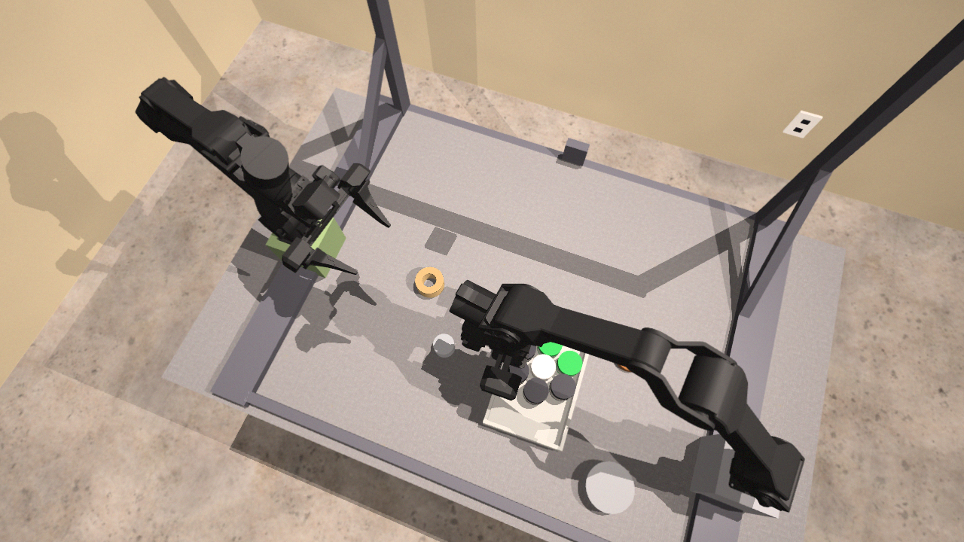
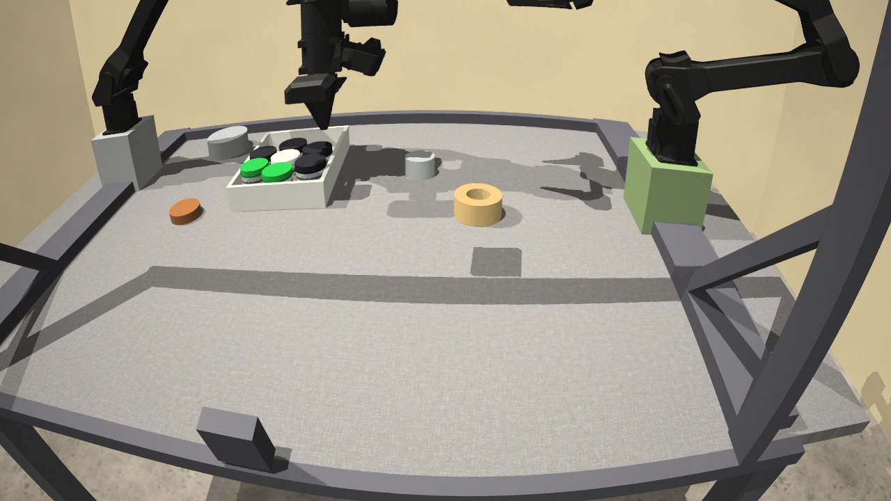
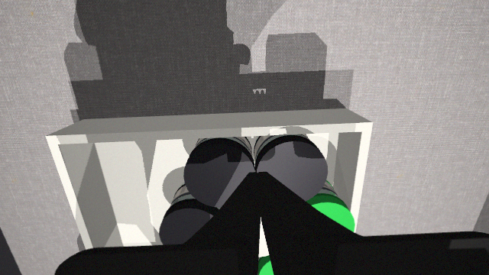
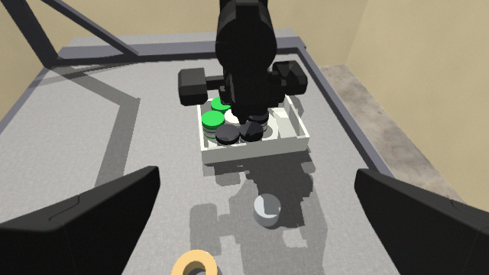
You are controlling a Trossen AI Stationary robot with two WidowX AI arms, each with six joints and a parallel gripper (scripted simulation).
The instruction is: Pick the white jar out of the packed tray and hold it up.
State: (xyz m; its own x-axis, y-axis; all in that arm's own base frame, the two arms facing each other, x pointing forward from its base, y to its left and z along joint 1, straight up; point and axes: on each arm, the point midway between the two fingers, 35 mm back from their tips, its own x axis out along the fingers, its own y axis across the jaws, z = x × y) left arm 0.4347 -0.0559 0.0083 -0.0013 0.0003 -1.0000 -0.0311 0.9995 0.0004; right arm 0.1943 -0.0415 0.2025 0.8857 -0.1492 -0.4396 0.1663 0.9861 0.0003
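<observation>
My left gripper is now 11 cm to the right of the black-capped jar and 9 cm above it. From my left hand the other things lie so: white jar: 9 cm below, 6 cm to the left, 1 cm behind; grey cylinder: 13 cm to the right, 11 cm below, 4 cm ahead; green-capped jar: 10 cm to the left, 9 cm below, 4 cm behind.
</observation>
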